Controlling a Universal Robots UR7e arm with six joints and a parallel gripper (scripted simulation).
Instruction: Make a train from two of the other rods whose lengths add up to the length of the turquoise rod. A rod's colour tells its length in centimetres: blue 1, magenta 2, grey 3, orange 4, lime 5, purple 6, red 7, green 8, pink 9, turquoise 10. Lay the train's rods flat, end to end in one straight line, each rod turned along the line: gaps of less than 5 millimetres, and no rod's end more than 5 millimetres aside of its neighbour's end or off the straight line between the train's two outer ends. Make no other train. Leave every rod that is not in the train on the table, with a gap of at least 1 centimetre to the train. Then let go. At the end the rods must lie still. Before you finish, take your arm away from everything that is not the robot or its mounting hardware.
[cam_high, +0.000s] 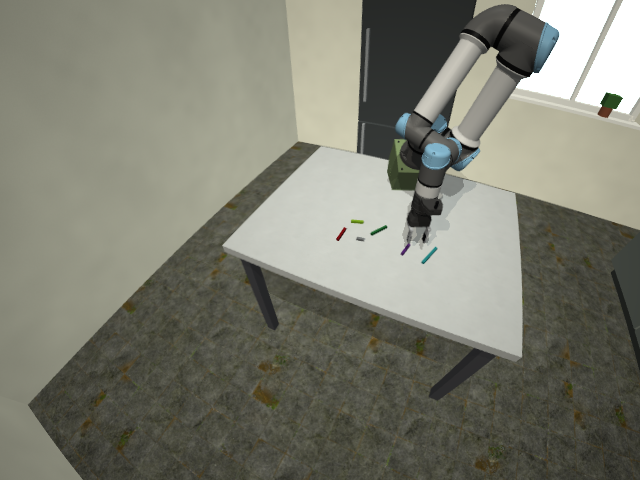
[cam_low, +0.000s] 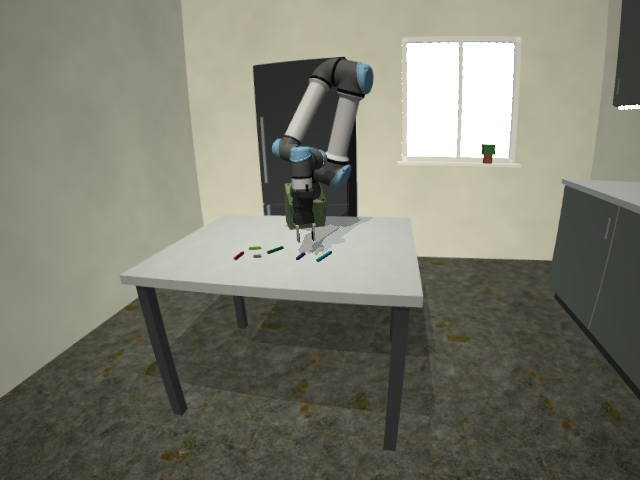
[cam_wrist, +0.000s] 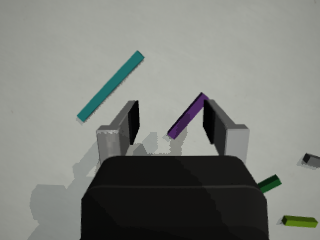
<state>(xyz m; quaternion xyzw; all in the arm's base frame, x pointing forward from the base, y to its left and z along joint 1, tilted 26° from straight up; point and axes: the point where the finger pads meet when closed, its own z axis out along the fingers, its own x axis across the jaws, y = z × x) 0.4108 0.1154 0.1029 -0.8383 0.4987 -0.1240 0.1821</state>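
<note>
Right now my hand is 20 mm short of the grey rod, 200 mm to the left of it and 90 mm above it. Also, from my hand: green rod (60 mm behind, 160 mm to the right, 90 mm below); then turquoise rod (20 mm behind, 60 mm to the left, 90 mm below); then purple rod (10 mm behind, 30 mm to the right, 90 mm below).
</note>
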